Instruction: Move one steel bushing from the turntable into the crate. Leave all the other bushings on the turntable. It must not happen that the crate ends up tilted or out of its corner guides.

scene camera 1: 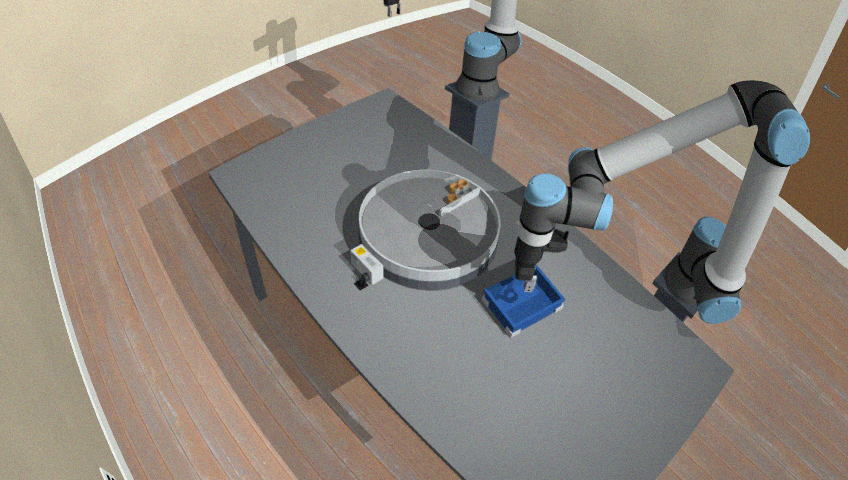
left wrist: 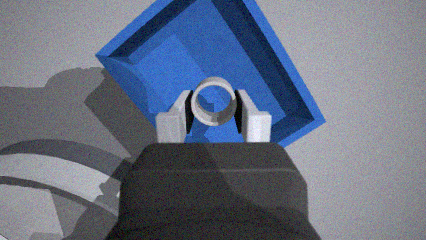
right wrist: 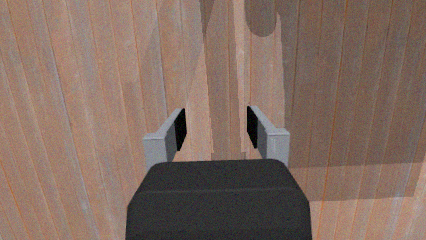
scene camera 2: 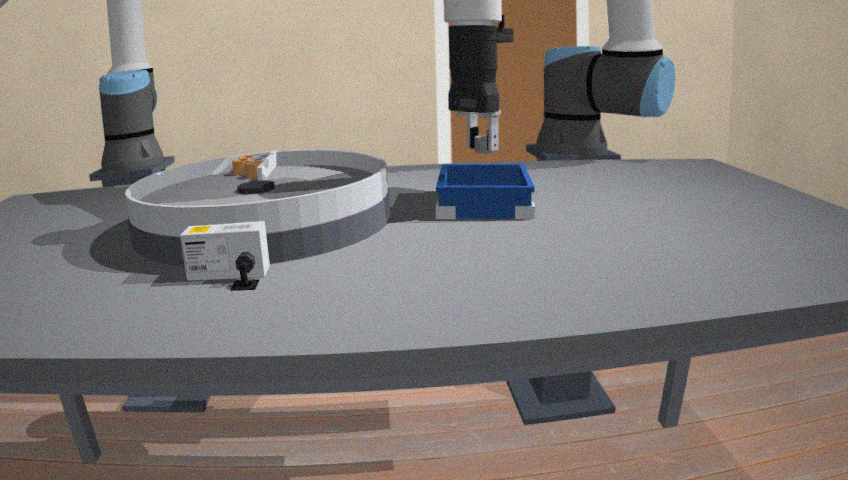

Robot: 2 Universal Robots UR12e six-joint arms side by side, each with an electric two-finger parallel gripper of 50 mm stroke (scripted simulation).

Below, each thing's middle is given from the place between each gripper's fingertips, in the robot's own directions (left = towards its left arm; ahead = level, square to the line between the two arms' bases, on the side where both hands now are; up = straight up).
I see my left gripper (scene camera 2: 482, 149) 90 mm above the blue crate (scene camera 2: 497, 201). From my left hand the other things lie so: turntable (scene camera 1: 397, 221): 80 mm ahead, 360 mm to the right, 60 mm below.
I see the turntable 580 mm ahead of my right hand, 1200 mm to the left of it and 120 mm below it.
